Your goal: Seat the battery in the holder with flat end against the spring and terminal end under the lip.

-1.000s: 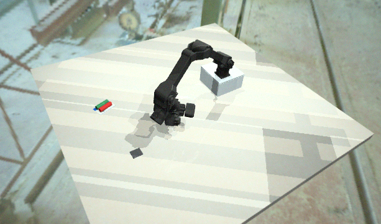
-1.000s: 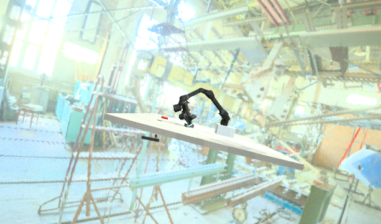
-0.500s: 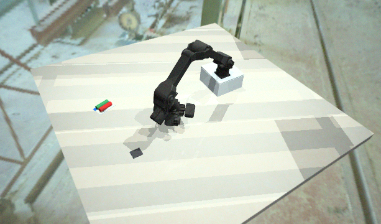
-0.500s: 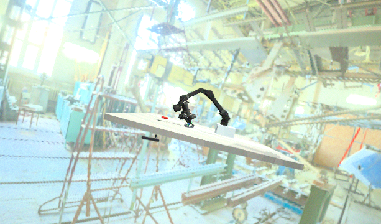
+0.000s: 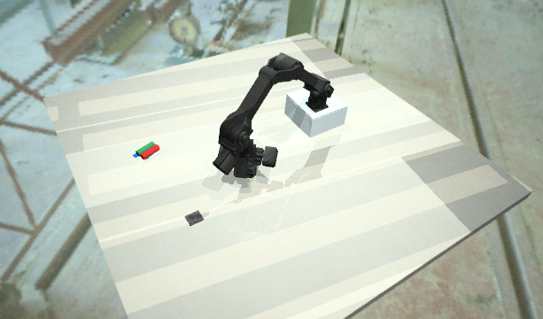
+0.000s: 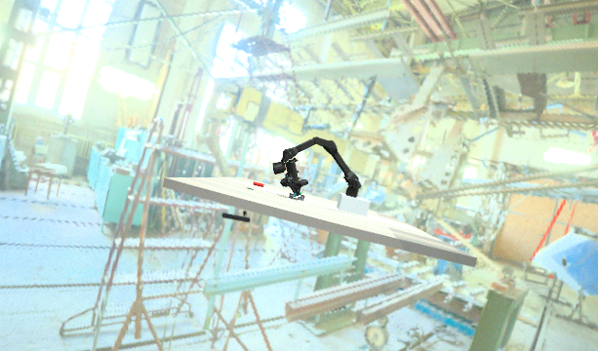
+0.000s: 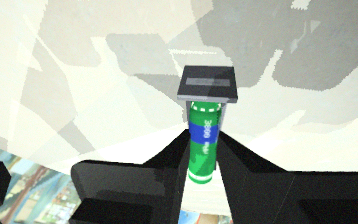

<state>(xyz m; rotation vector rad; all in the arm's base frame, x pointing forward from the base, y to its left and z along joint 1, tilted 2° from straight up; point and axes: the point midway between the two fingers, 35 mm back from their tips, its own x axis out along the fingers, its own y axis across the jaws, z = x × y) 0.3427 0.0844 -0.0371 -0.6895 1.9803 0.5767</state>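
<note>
The green battery lies 10 mm above my gripper tip. Also, from my gripper tip: dark square: 260 mm ahead, 90 mm to the left, 20 mm below; white card: 270 mm ahead, 240 mm to the right, 10 mm below.
</note>
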